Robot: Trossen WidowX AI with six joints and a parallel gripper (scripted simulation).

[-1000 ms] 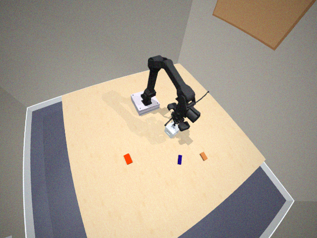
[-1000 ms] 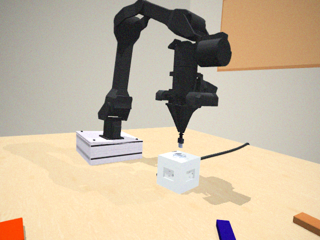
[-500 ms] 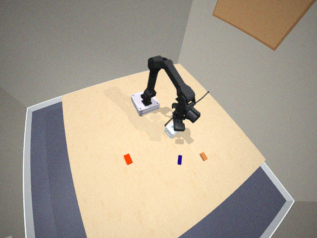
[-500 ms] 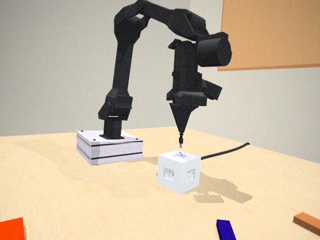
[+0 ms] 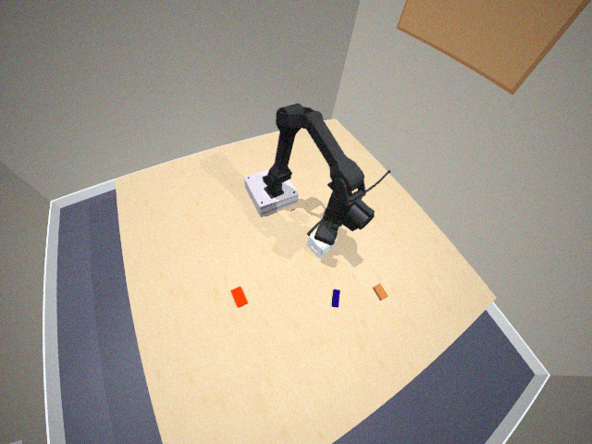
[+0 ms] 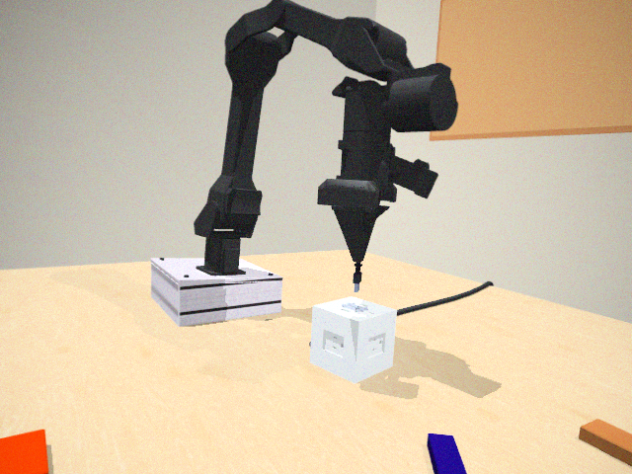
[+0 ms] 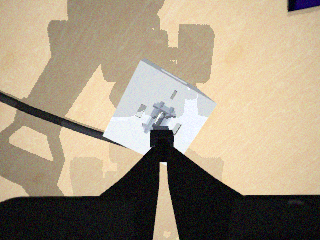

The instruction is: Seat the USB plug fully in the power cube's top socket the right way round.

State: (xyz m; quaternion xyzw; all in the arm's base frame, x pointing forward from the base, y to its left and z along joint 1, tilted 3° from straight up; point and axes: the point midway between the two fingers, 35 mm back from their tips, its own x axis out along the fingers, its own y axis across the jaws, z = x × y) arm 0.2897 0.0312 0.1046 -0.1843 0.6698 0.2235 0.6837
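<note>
My gripper tip is 20 mm above the dark USB plug. Also, from my gripper tip: blue block 200 mm ahead, 80 mm to the right, 130 mm below; orange-red block 10 mm ahead, 360 mm to the right, 130 mm below; tan block 280 mm ahead, 80 mm to the left, 130 mm below.
</note>
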